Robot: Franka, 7 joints.
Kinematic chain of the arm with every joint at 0, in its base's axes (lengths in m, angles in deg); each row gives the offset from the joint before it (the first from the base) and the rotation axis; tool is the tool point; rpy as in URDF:
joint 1: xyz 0 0 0.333 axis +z
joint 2: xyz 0 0 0 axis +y
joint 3: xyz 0 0 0.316 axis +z
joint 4: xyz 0.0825 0 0 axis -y
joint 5: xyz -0.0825 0 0.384 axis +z
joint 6: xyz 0 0 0 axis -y
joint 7: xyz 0.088 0 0 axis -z
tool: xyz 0 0 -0.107 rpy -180 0 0
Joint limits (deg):
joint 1: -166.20..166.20
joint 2: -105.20..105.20
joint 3: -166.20..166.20
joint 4: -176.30..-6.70
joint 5: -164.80..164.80
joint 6: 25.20..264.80
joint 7: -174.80..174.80
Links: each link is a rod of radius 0.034 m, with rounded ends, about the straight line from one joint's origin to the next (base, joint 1, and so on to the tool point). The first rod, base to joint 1, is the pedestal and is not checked.
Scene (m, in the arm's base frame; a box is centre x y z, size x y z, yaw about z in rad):
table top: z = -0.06
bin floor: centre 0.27 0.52 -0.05 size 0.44 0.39 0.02 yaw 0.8
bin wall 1: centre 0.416 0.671 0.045 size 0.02 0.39 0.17 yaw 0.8
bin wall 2: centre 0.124 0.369 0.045 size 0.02 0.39 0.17 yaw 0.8
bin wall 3: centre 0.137 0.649 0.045 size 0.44 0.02 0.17 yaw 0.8
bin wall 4: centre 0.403 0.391 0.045 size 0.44 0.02 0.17 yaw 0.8
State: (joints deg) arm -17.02 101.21 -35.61 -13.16 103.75 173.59 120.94
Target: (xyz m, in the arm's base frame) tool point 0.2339 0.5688 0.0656
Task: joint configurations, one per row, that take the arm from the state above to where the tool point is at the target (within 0.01 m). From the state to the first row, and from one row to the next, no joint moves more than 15 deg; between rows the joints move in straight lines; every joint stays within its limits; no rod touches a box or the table.
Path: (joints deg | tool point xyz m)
1: -3.02 90.17 -22.33 -25.66 110.29 184.55 120.94 | 0.7622 -0.2180 0.1359
2: 10.98 79.12 -9.04 -38.17 116.82 195.51 120.94 | 0.7641 -0.0087 0.1467
3: 24.98 68.08 4.24 -50.67 123.36 206.47 120.94 | 0.6832 0.2359 0.1677
4: 38.98 57.03 17.53 -63.18 129.90 217.43 120.94 | 0.4986 0.4529 0.2148
5: 52.98 45.99 30.81 -75.68 136.43 228.39 120.94 | 0.2339 0.5688 0.2856
6: 53.79 57.05 29.34 -72.64 134.59 221.29 120.94 | 0.2395 0.5769 0.1768
7: 54.60 68.11 27.87 -69.59 132.75 214.19 120.94 | 0.2339 0.5689 0.0657

